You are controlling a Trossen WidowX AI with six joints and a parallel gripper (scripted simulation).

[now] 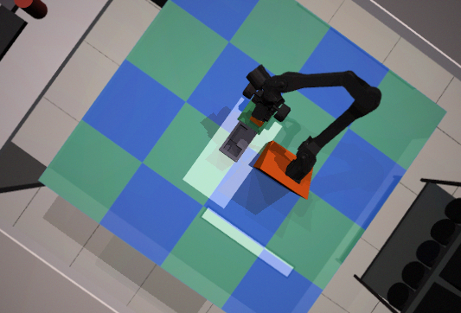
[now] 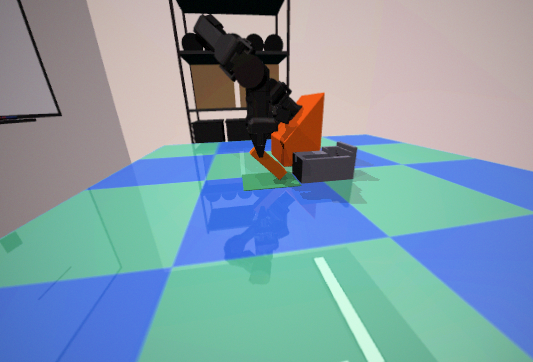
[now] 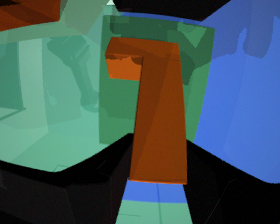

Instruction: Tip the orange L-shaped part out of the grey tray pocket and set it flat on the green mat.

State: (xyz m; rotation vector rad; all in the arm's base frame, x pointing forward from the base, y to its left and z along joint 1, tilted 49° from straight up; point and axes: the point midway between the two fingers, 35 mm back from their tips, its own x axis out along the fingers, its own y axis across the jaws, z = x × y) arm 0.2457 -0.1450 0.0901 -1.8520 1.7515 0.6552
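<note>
The orange L-shaped part lies 30 mm to the left of my gripper tip, 30 mm below it and 20 mm behind it. Round my gripper tip: green mat 90 mm below, 20 mm to the left.
</note>
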